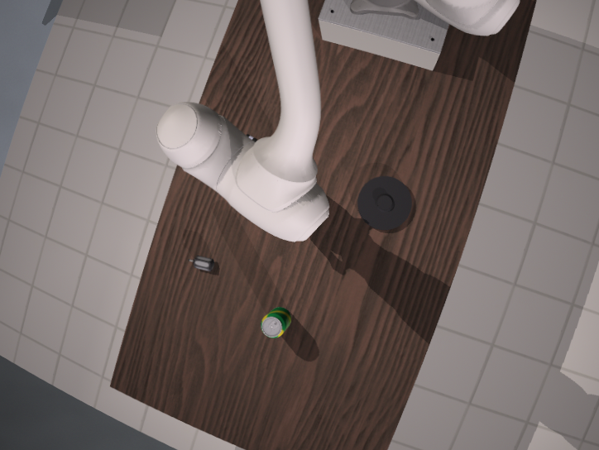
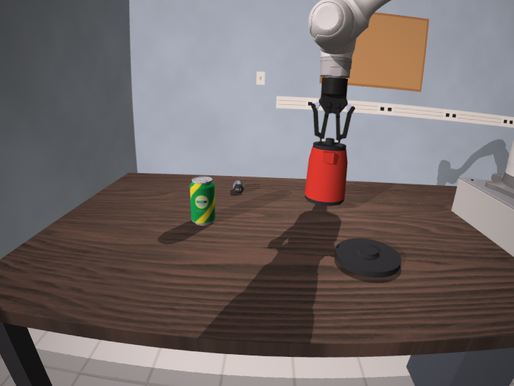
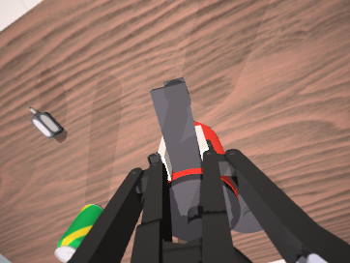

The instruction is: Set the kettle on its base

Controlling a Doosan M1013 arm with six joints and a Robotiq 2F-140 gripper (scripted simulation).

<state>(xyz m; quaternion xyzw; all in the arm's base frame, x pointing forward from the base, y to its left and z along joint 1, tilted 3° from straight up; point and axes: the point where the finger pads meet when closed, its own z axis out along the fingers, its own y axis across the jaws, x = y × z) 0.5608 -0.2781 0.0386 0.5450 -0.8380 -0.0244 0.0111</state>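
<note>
Now: hand 50 mm above the red kettle, 30 mm to the right of it and 10 mm short of it. The rest, counted from my hand: round black base: 330 mm to the left, 170 mm below, 20 mm ahead.
</note>
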